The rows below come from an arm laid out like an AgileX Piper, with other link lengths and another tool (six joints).
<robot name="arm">
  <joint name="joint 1" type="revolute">
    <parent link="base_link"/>
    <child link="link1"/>
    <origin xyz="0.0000 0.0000 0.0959" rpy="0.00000 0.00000 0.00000"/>
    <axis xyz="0 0 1"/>
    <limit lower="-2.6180" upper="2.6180"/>
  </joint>
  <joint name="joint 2" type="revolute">
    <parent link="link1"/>
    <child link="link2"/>
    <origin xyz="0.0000 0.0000 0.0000" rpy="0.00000 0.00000 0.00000"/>
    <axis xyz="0 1 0"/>
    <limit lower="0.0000" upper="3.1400"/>
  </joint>
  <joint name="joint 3" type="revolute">
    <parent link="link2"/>
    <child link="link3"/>
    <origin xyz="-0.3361 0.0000 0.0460" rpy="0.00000 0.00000 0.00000"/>
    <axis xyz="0 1 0"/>
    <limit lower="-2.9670" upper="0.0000"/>
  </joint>
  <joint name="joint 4" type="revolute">
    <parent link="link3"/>
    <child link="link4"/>
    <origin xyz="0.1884 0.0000 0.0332" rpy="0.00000 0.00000 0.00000"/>
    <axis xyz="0.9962 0 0.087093"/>
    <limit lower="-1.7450" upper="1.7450"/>
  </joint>
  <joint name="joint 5" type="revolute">
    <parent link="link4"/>
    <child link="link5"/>
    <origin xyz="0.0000 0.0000 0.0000" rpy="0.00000 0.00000 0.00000"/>
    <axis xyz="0 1 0"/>
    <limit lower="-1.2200" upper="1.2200"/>
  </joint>
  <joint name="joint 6" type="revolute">
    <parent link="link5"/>
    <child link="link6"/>
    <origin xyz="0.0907 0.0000 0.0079" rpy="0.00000 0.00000 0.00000"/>
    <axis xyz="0.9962 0 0.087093"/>
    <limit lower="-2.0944" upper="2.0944"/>
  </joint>
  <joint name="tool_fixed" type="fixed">
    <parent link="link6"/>
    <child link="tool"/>
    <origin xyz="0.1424 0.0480 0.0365" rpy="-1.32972 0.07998 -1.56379"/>
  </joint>
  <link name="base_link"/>
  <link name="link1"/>
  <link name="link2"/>
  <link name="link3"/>
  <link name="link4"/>
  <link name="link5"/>
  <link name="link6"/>
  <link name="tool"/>
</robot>
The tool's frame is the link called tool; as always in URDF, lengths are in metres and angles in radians.
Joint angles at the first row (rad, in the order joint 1, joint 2, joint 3, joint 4, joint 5, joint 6):
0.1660, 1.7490, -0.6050, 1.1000, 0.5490, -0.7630
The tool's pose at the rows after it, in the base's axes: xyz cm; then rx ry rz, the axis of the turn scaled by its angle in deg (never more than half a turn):
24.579 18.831 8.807 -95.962 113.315 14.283
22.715 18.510 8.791 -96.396 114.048 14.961
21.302 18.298 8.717 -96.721 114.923 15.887
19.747 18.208 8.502 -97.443 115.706 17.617
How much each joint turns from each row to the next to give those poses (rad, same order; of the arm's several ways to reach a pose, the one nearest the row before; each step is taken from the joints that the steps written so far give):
0.0000, -0.0530, 0.0600, -0.0050, 0.0010, 0.0030
0.0000, -0.0390, 0.0560, -0.0030, 0.0000, 0.0010
0.0000, -0.0260, 0.0380, -0.0110, 0.0050, 0.0130
0.0000, -0.0170, 0.0390, -0.0060, 0.0110, 0.0021

